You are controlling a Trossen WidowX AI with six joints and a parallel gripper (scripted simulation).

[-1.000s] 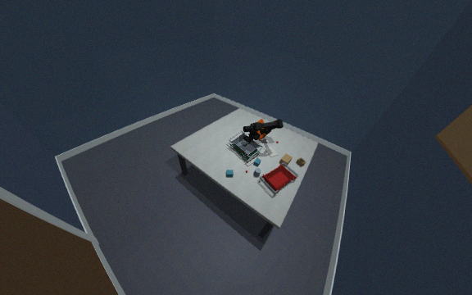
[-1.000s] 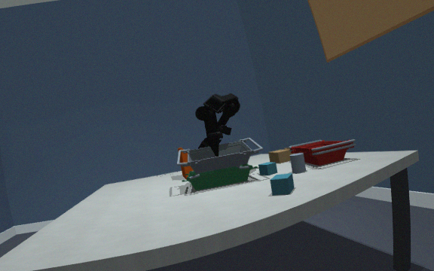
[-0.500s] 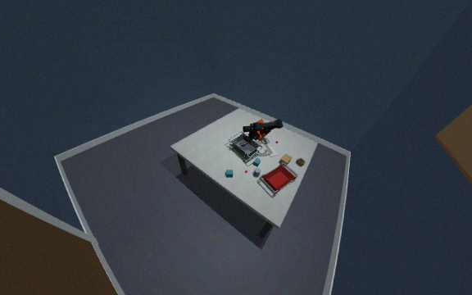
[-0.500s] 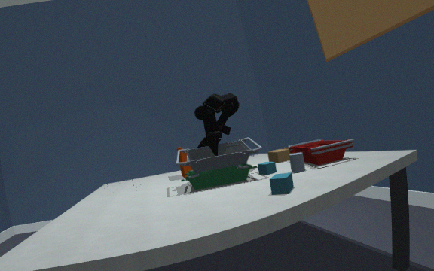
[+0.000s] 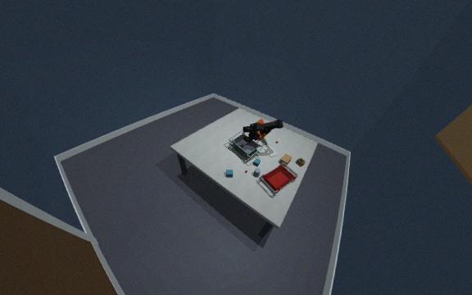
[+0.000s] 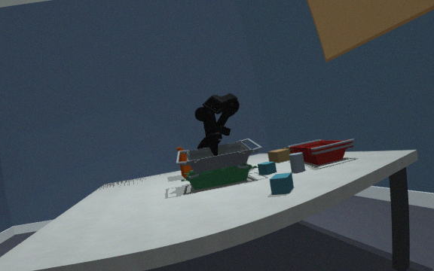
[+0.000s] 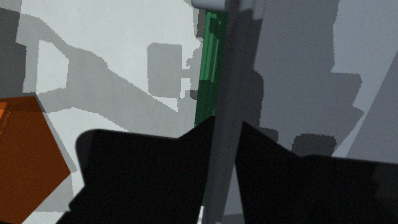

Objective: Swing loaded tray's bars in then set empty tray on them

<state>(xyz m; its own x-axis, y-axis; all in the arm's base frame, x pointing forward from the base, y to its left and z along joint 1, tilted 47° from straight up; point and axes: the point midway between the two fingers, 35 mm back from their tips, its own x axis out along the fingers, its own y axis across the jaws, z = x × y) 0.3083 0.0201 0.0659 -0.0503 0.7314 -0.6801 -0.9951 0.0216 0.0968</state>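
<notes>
Right now the grey tray is 70 mm ahead of my gripper tip, 10 mm to the right of it and 20 mm above it. Round my gripper tip: white sheet (180 mm behind, 190 mm to the left, 100 mm below); then brown box (160 mm behind, 380 mm to the left, 70 mm below); then grey cylinder (210 mm ahead, 270 mm to the left, 70 mm below).
</notes>
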